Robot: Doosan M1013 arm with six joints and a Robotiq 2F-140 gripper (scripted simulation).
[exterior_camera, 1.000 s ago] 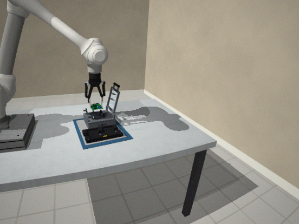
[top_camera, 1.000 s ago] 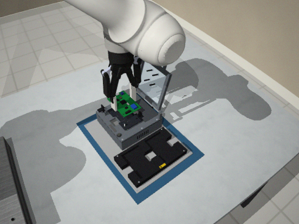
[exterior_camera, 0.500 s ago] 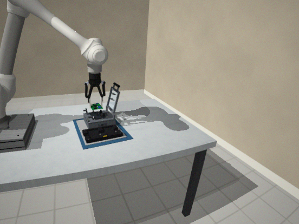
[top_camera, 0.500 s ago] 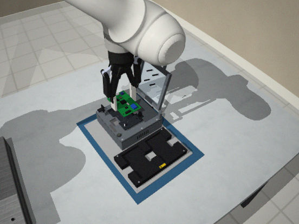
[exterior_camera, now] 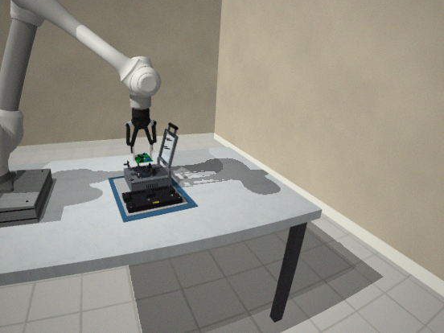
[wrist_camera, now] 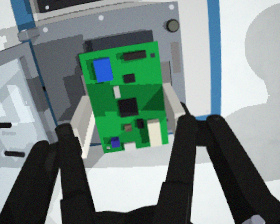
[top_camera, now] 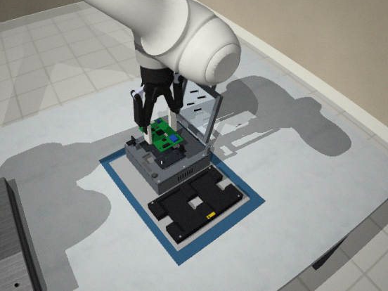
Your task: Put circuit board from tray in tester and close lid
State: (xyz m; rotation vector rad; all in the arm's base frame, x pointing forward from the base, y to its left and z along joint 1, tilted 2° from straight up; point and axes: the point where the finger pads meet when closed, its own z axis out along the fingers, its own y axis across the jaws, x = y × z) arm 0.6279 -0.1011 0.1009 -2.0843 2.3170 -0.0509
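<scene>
Now: the green circuit board 20 mm below my hand. Round my hand: latch hook 50 mm behind, 60 mm to the left, 70 mm below; tester lid 120 mm ahead, 10 mm to the right, 30 mm above.
</scene>
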